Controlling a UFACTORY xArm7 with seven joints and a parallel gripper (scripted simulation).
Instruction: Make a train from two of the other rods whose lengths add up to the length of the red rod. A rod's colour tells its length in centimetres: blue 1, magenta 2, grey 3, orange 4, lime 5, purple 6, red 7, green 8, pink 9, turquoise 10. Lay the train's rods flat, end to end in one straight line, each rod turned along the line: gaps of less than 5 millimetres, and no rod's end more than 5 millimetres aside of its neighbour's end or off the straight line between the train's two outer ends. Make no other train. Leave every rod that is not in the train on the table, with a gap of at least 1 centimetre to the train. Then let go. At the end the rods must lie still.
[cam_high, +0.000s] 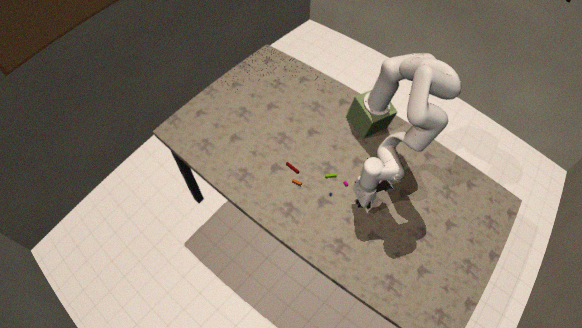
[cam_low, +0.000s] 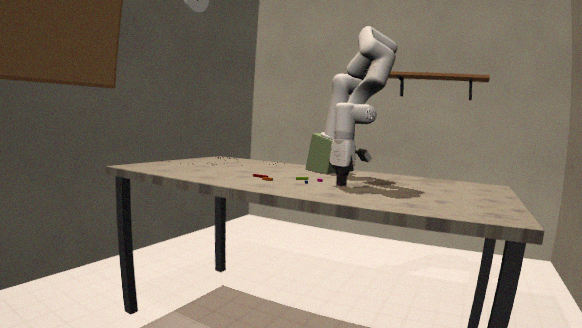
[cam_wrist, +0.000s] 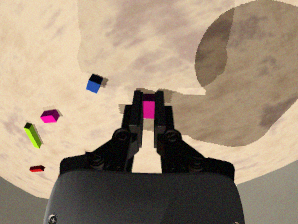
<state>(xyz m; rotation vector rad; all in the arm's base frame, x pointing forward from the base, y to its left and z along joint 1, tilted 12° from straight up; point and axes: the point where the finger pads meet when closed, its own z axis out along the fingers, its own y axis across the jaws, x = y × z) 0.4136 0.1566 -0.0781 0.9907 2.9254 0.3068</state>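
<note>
My gripper is now 170 mm to the left of the lime rod, 50 mm past it and 20 mm above it. The rest, counted from my hand: orange rod 280 mm to the right, 50 mm ahead, 20 mm below; red rod 330 mm to the right, 20 mm below.
</note>
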